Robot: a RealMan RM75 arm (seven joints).
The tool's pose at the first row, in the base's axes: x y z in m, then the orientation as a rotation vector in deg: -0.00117, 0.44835, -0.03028, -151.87, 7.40, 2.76
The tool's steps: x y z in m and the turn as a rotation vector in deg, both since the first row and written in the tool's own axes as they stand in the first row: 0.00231, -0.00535, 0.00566, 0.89, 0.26, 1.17; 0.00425, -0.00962, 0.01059, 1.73, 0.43, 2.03; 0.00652, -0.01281, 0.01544, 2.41, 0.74, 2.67; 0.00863, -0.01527, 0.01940, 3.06, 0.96, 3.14; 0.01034, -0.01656, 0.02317, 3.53, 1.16, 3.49; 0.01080, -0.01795, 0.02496, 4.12, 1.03, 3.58; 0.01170, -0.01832, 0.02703, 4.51, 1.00, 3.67; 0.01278, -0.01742, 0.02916, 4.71, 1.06, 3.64; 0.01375, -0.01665, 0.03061, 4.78, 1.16, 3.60; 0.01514, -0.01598, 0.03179, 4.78, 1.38, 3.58; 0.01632, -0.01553, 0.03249, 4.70, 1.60, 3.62
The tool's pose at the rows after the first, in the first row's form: 0.00160, 0.45552, -0.03292, -150.93, 9.02, 2.73; 0.00390, 0.46142, -0.03539, -150.04, 10.20, 2.73; 0.00642, 0.46632, -0.03831, -149.33, 11.12, 2.48; 0.00872, 0.47016, -0.04078, -148.65, 11.79, 2.29; 0.01051, 0.47292, -0.04361, -148.16, 12.30, 2.11; 0.01109, 0.47495, -0.04457, -147.56, 12.36, 2.27; 0.01200, 0.47617, -0.04627, -147.16, 12.45, 2.31; 0.01296, 0.47629, -0.04864, -146.97, 12.43, 2.20; 0.01383, 0.47621, -0.05033, -146.90, 12.41, 2.06; 0.01513, 0.47606, -0.05176, -146.92, 12.45, 1.76; 0.01625, 0.47590, -0.05266, -147.00, 12.58, 1.50
